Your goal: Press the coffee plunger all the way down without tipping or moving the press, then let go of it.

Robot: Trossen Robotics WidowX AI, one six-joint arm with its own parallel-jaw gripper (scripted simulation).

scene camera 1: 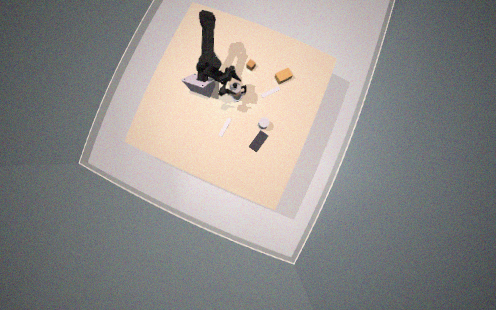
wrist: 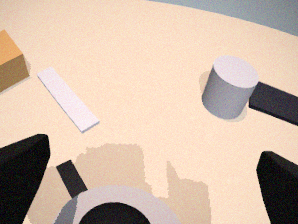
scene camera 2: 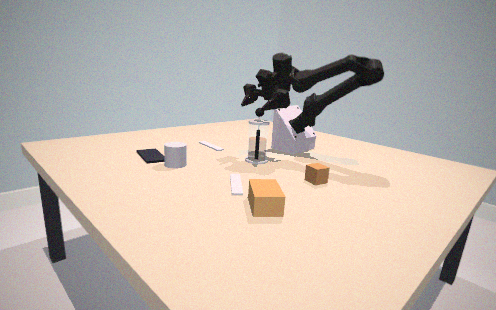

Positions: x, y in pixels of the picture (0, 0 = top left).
Scene:
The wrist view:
my gripper: 156, 155
grey cylinder: 232, 80
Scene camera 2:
my gripper: 251, 107
glass coffee press: 258, 130
orange block: 266, 198

